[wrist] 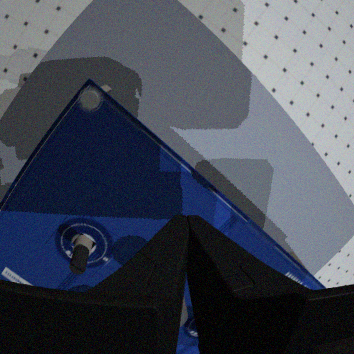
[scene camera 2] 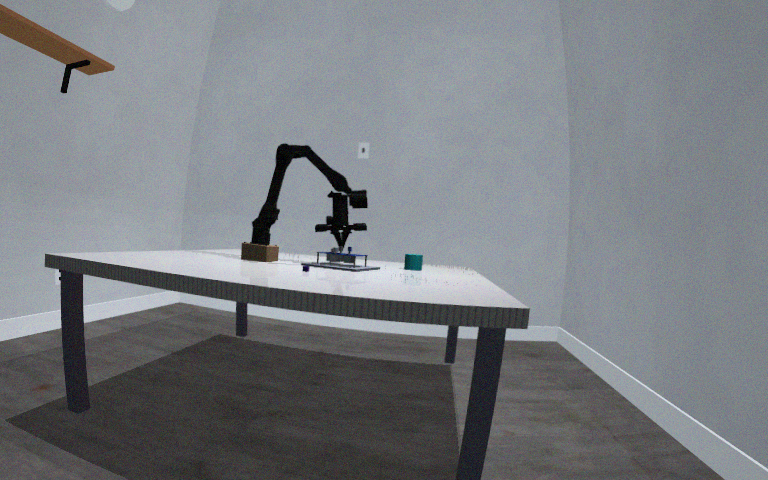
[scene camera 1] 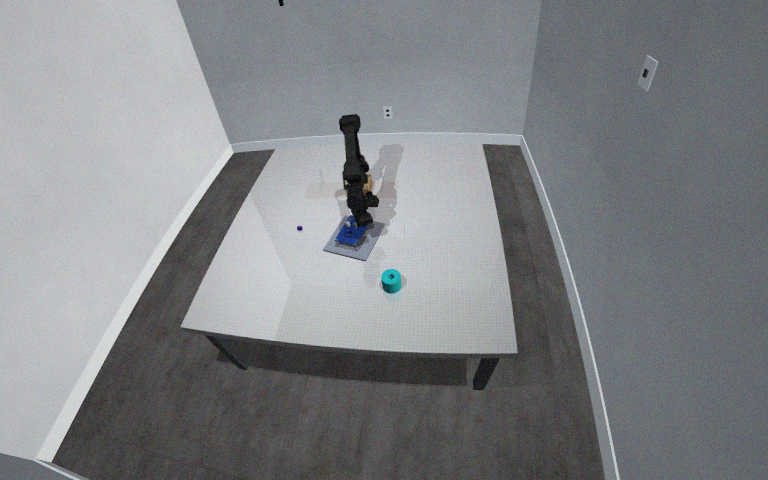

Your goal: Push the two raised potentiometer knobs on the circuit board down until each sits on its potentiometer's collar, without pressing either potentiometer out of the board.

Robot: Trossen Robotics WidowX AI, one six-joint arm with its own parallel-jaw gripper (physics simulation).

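Frame: origin at the arm's base, x ahead, y up, z right, level; centimetres.
Seen in the pictures: gripper, fingertip midpoint: (wrist: 185,226); arm's base, origin of the base link: (scene camera 2: 259,244).
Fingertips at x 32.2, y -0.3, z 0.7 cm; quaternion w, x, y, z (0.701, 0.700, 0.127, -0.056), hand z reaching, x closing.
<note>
Offsets run from my fingertips to a thing's top centre. "spot": to the spot under its first point. Level surfaces: height alone.
The blue circuit board {spot: dx +3.9, dy -0.8, dz +8.6 cm} (scene camera 1: 342,236) (scene camera 2: 360,254) (wrist: 125,165) stands on posts above a grey base plate (scene camera 1: 367,253) (scene camera 2: 362,268) (wrist: 295,165). In the wrist view a dark knob {spot: dx -3.3, dy +0.5, dz +1.9 cm} (wrist: 79,259) stands left of the fingers, with a pale part showing at its foot inside a ringed mark. The other knob is mostly hidden behind the fingers; a grey sliver shows between them. Whether either knob sits on its collar I cannot tell. My gripper (scene camera 2: 340,247) (wrist: 185,226) is shut and empty, pointing down, with its tips close above the board; contact is unclear.
A teal cylinder {dx +28.5, dy +0.2, dz -9.4 cm} (scene camera 1: 391,281) (scene camera 2: 413,262) stands on the table {dy -5.8 cm} (scene camera 1: 441,316) (scene camera 2: 254,283), beyond the base plate from the arm's base. A small dark purple object {dx -9.0, dy -4.3, dz +29.5 cm} (scene camera 1: 299,228) (scene camera 2: 305,268) lies beside the plate. The arm stands on a wooden block (scene camera 2: 259,252).
</note>
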